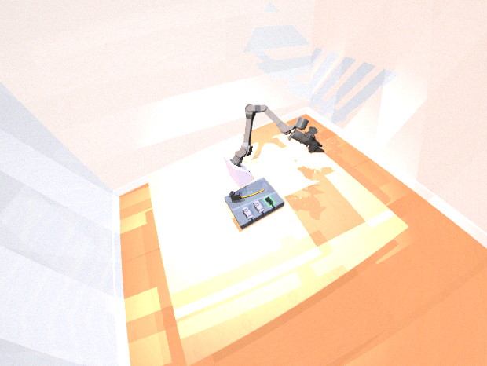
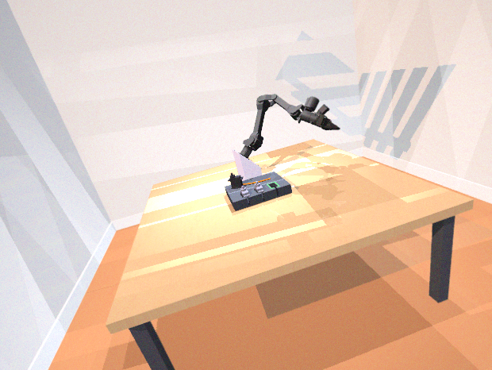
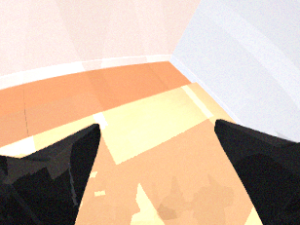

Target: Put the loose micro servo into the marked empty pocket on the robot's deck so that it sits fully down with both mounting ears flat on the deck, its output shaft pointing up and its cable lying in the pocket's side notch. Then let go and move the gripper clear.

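The grey robot deck lies 48 cm to the right of my gripper tip, 21 cm below it and 10 cm behind it.
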